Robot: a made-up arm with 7 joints.
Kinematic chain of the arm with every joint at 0, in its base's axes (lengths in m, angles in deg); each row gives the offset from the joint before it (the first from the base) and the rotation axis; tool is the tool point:
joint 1: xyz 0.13 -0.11 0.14 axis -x
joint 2: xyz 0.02 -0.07 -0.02 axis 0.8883 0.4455 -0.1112
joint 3: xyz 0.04 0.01 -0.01 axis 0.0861 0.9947 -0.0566
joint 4: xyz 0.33 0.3 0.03 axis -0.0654 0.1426 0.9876
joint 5: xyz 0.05 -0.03 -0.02 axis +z
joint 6: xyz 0 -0.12 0 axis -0.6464 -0.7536 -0.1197
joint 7: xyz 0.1 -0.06 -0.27 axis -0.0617 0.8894 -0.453
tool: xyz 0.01 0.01 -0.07
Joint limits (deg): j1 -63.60..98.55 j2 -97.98..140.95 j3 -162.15..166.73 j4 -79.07..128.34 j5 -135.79..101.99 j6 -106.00..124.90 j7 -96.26..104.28
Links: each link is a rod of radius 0.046 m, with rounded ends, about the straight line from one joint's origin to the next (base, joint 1, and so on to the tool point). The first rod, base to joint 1, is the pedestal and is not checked.
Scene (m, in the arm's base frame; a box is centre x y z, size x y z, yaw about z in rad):
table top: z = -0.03
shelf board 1: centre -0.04 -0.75 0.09 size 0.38 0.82 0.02 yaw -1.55
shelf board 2: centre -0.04 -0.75 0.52 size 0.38 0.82 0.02 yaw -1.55
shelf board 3: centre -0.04 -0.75 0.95 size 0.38 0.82 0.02 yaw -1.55
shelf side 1: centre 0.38 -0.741 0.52 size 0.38 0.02 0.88 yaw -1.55
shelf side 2: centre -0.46 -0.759 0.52 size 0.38 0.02 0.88 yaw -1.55
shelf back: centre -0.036 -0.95 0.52 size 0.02 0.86 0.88 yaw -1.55
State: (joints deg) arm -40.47 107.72 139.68 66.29 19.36 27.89 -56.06
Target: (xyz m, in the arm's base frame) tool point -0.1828 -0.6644 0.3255
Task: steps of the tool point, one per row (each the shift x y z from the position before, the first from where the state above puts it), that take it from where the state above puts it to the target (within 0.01 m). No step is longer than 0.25 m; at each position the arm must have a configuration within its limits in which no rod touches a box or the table.
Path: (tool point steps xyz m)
1: -0.1649 0.1372 0.0396
2: -0.1299 0.1557 -0.0271
3: -0.0816 0.1454 -0.0806
4: 0.0184 -0.1124 -0.1477
5: 0.0581 -0.0704 -0.1639
6: -0.0165 -0.0972 0.0117
7: 0.0210 -0.1204 -0.0117

